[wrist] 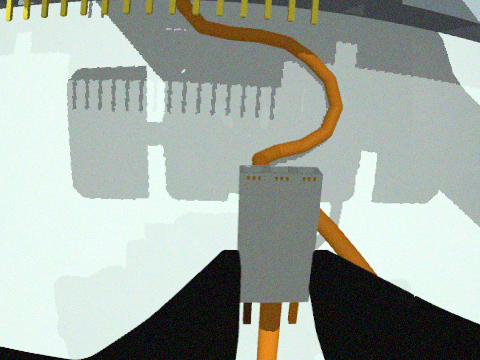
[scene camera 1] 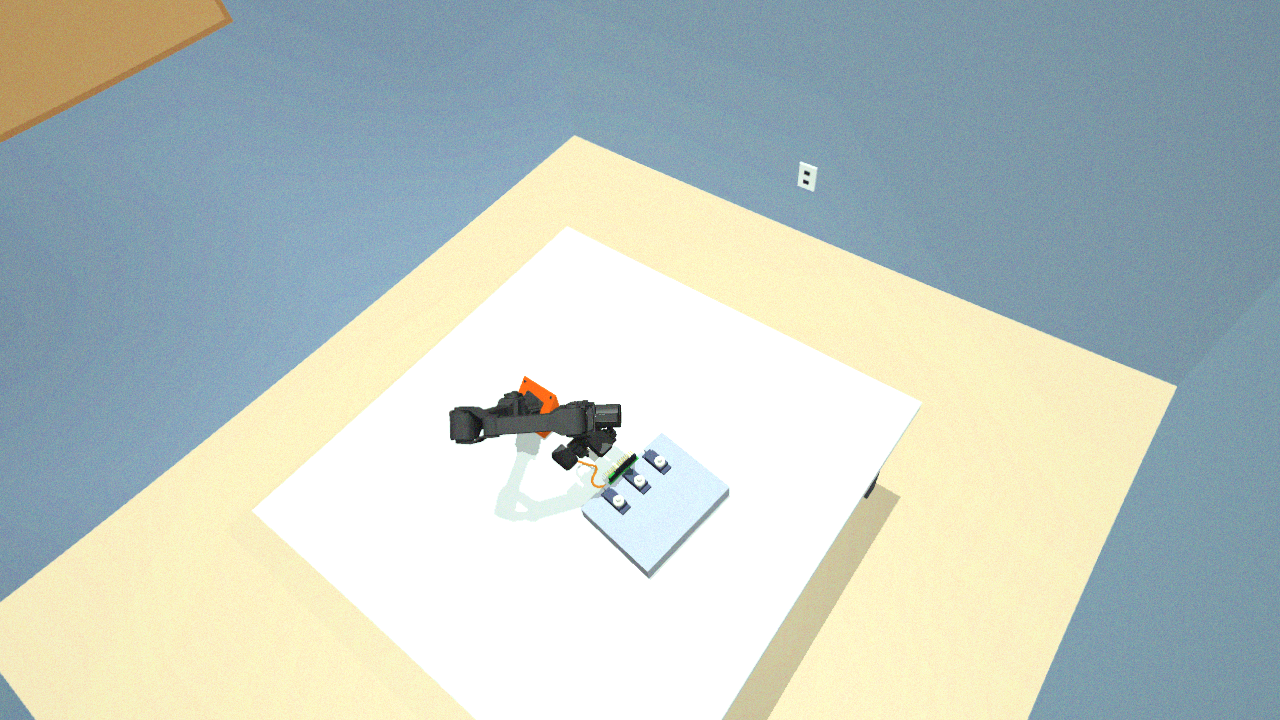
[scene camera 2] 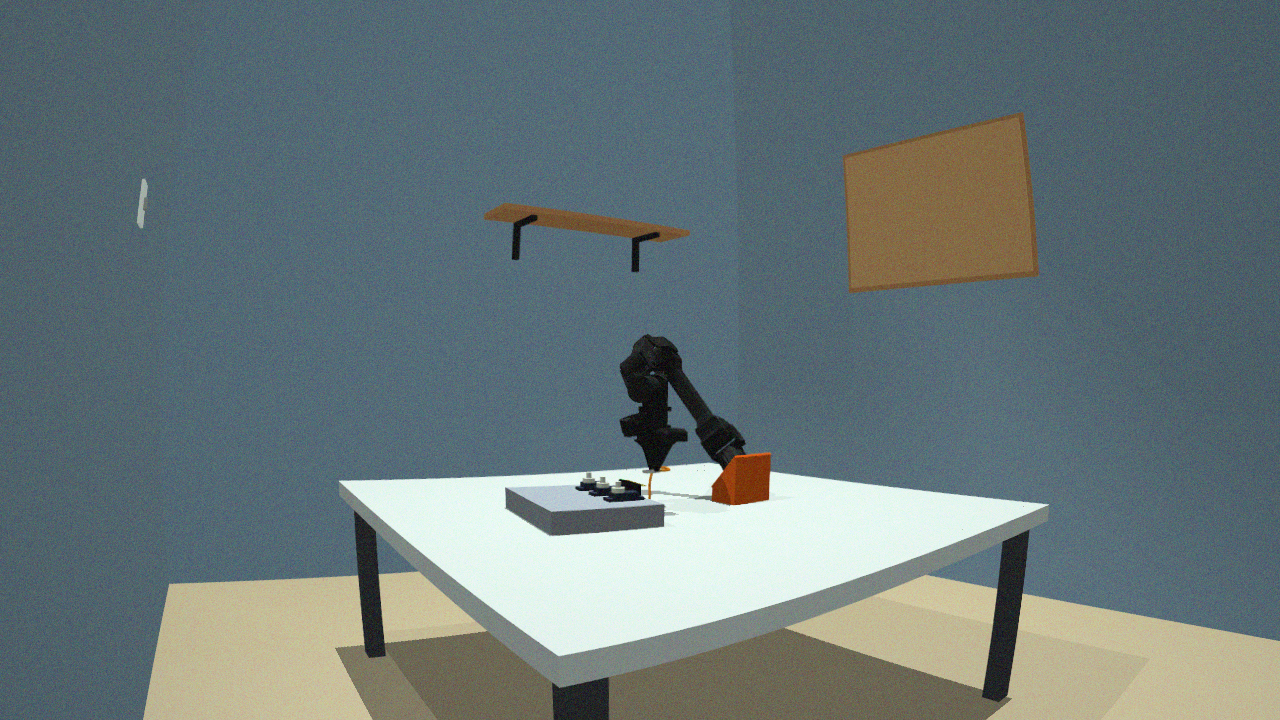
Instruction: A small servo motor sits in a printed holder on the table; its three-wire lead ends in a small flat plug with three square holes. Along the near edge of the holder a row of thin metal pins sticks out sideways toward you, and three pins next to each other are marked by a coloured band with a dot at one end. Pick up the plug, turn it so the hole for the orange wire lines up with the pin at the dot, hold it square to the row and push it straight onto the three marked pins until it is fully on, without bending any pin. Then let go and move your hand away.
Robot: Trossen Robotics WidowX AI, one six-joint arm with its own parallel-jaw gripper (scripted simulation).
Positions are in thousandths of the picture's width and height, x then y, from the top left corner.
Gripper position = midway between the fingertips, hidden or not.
My gripper shows in the wrist view (572,740), in scene camera 1 (461,630) and in scene camera 2 (511,653).
